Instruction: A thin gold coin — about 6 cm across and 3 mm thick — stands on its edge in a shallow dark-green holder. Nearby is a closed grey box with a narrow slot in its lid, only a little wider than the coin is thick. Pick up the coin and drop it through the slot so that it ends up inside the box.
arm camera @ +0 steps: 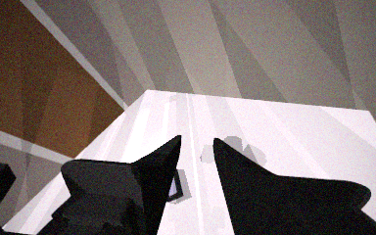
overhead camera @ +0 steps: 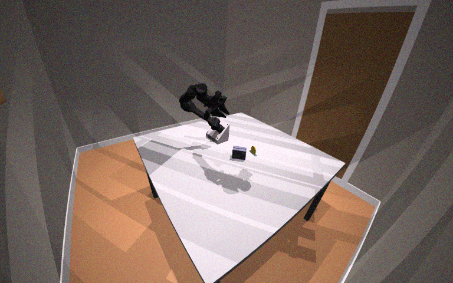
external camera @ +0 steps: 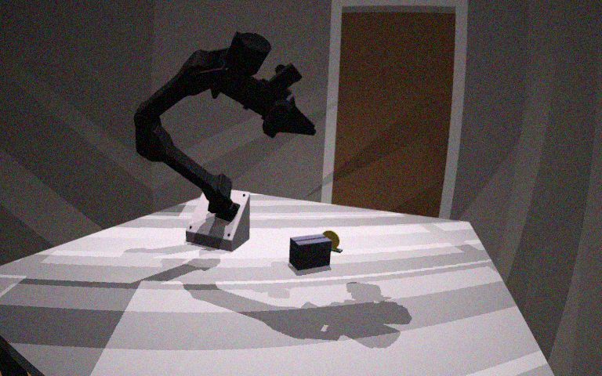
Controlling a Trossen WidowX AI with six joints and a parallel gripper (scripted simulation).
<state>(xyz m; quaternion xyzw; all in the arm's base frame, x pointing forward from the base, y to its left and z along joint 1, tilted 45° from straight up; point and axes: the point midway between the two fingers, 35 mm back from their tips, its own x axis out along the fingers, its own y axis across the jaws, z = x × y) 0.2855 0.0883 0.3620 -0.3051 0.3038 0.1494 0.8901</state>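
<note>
Right now my gripper tip is 34 cm above the coin, 29 cm to the right of it and 4 cm past it.
</note>
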